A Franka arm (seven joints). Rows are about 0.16 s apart.
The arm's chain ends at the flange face. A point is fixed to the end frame.
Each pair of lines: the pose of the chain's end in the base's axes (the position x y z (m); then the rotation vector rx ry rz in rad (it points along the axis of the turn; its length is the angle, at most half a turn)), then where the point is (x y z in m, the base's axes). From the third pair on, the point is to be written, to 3 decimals.
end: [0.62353 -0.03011 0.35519 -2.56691 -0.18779 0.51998]
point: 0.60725 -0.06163 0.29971
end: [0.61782 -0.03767 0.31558 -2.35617 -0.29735 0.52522]
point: 0.60171 -0.05799 0.25504
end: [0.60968 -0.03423 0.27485 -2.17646 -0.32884 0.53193]
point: 0.591 -0.044 0.212
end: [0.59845 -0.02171 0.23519 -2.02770 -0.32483 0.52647]
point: 0.578 -0.023 0.173
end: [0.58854 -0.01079 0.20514 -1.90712 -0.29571 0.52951]
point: 0.565 -0.004 0.144
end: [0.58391 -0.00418 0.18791 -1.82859 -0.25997 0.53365]
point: 0.558 0.007 0.128
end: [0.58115 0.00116 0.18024 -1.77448 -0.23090 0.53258]
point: 0.554 0.016 0.122
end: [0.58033 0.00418 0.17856 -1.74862 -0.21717 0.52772]
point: 0.553 0.021 0.121
